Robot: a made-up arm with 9 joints. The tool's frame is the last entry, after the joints.
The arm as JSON. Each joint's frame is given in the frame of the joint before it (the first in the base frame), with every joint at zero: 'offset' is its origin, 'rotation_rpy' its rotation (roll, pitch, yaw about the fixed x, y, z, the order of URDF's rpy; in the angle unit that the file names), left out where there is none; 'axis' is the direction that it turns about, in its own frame. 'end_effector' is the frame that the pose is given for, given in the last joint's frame.
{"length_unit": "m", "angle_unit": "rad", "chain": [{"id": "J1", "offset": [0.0, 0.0, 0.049], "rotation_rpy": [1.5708, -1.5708, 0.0], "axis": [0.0, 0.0, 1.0]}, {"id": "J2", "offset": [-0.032, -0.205, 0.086], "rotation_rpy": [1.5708, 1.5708, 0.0], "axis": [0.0, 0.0, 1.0]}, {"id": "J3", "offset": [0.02, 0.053, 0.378], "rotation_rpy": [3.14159, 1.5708, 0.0], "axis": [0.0, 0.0, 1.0]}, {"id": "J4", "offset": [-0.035, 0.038, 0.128], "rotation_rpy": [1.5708, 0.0, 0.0], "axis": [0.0, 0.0, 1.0]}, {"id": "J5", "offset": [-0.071, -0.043, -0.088], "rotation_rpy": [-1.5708, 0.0, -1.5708], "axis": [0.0, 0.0, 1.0]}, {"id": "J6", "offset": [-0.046, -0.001, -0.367], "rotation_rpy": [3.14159, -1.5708, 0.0], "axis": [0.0, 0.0, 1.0]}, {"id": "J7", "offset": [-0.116, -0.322, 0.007], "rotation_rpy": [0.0, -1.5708, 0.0], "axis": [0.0, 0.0, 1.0]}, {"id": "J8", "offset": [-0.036, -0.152, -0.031], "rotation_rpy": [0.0, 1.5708, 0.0], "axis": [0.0, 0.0, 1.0]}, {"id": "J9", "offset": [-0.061, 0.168, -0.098], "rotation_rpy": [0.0, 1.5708, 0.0], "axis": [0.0, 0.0, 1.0]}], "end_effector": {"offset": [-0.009, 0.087, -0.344], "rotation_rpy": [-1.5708, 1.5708, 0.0]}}
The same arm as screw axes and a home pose.
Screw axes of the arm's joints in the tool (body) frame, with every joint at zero. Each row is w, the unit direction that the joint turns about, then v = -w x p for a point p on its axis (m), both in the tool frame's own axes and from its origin. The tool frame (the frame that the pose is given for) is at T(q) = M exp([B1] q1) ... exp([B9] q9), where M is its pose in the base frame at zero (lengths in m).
B1 = (-0.000015, -1, -0.000006, 0.323, 0, 1.546)
B2 = (1, -0.000015, -0.000004, 0, 0.291, -0.229)
B3 = (-0.000015, -1, -0.000006, 0.344, 0, 0.963)
B4 = (0.000004, -0.000006, 1, 0.121, 0.928, 0)
B5 = (-1, 0.000015, 0.000004, 0, -0.218, 0.164)
B6 = (0.000015, 1, 0.000006, -0.219, 0, -0.49)
B7 = (1, -0.000015, -0.000004, 0, -0.103, -0.125)
B8 = (0.000015, 1, 0.000006, 0.255, 0, -0.405)
B9 = (-1, 0.000015, 0.000004, 0, 0.087, -0.009)
M =
1 -0.000015 -0.000004 1.546
0.000015 1 0.000006 -0.315
0.000004 -0.000006 1 -0.274
0 0 0 1

